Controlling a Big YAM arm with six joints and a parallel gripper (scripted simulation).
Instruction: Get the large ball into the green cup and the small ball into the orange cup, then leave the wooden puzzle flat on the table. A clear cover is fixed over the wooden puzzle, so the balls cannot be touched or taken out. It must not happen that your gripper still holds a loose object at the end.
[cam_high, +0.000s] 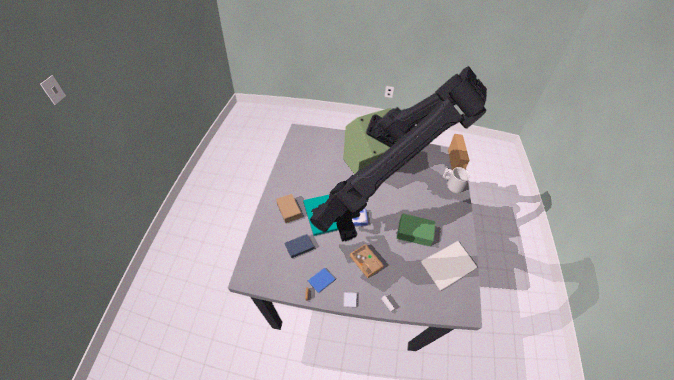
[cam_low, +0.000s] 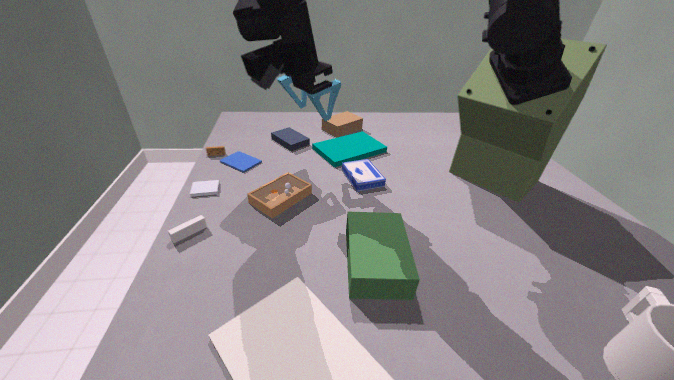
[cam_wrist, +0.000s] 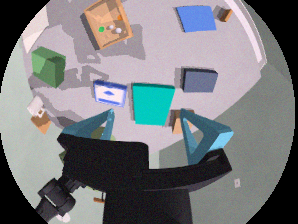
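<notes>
My hand is 40 mm short of the wooden puzzle, 140 mm to the right of it and 130 mm above it. From my hand the other things lie so: tan block (50 mm behind, 210 mm to the right, 120 mm below); teal slab (80 mm behind, 90 mm to the right, 130 mm below); blue tile (170 mm ahead, 30 mm to the left, 130 mm below).
</notes>
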